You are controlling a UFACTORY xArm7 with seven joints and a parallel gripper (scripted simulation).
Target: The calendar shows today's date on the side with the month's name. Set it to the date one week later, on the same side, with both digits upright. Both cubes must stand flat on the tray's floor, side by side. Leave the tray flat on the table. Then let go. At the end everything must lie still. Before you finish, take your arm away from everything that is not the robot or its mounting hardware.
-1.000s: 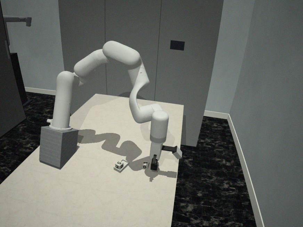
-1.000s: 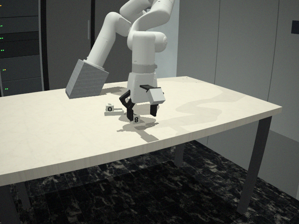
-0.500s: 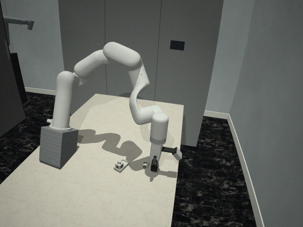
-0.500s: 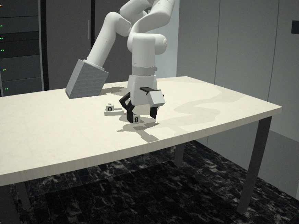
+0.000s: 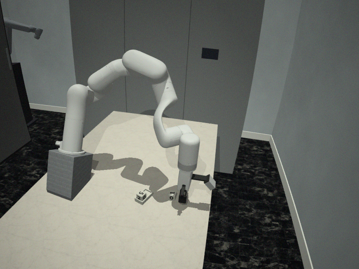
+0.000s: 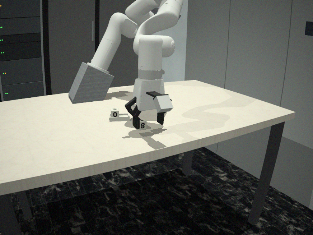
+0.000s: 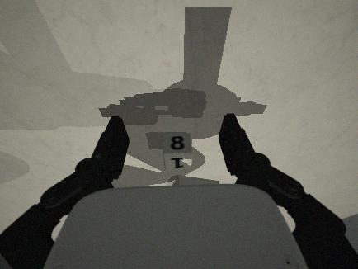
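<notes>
My gripper is now 5 cm past the digit cube and 2 cm above it. From my hand the other things lie so: tray (18 cm behind, 3 cm below, 1 cm to the right).
</notes>
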